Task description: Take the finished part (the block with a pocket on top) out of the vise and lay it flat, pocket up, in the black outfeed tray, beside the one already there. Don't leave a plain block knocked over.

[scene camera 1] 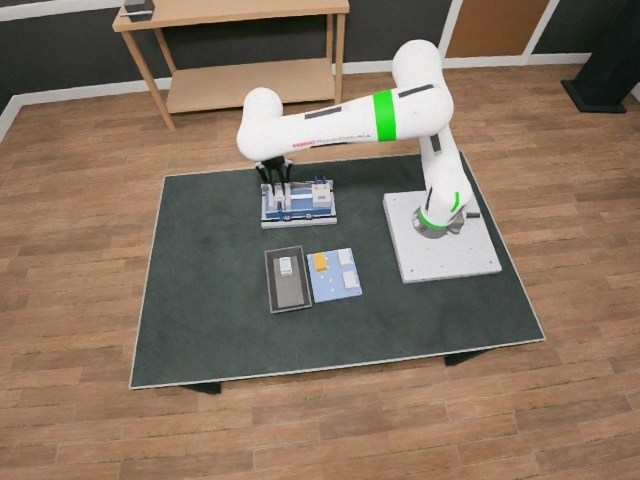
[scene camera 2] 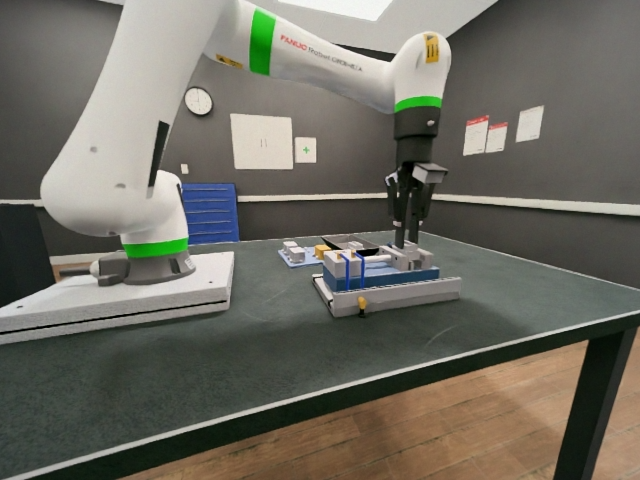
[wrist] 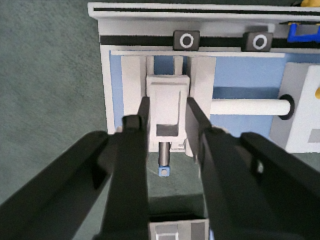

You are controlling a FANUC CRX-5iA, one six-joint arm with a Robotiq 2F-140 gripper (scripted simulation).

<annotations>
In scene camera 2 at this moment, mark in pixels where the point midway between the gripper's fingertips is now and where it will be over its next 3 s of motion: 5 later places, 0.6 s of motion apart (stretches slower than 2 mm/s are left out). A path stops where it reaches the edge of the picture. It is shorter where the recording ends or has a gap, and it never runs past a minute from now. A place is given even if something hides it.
My gripper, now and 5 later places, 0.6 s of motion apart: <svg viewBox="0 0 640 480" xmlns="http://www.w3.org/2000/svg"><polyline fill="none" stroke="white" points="405,246 406,239 406,230 403,227 378,218 350,213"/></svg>
</annotations>
